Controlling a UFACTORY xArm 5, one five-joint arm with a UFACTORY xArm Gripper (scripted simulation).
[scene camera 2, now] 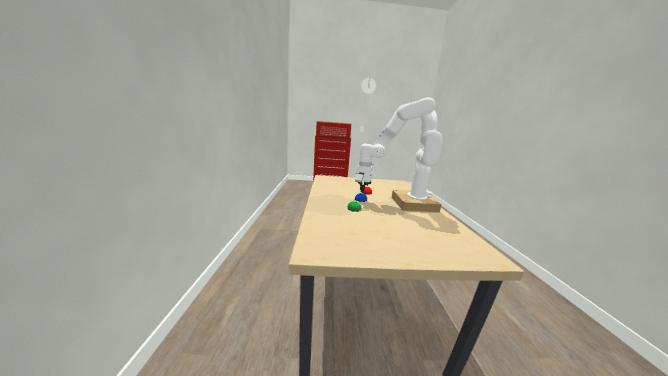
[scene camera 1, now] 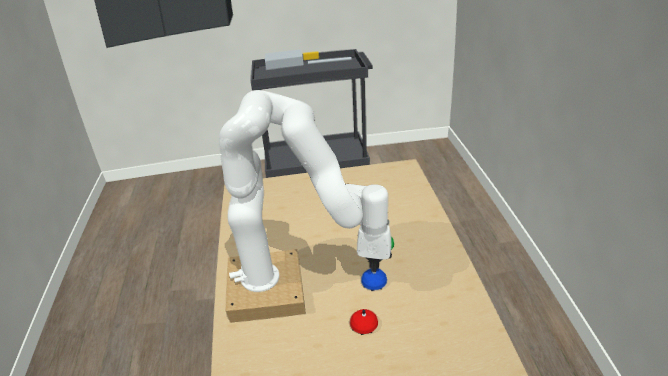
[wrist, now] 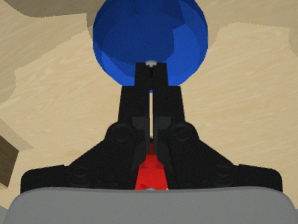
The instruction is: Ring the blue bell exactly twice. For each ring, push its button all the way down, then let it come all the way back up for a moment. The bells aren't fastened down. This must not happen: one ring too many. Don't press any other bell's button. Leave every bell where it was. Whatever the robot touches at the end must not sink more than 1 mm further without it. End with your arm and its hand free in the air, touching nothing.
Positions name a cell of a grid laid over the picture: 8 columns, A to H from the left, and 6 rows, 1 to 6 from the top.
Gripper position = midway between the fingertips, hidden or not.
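Observation:
My gripper (scene camera 1: E5) in sight. Red bell (wrist: E5) visible, likewise my gripper (wrist: E3).

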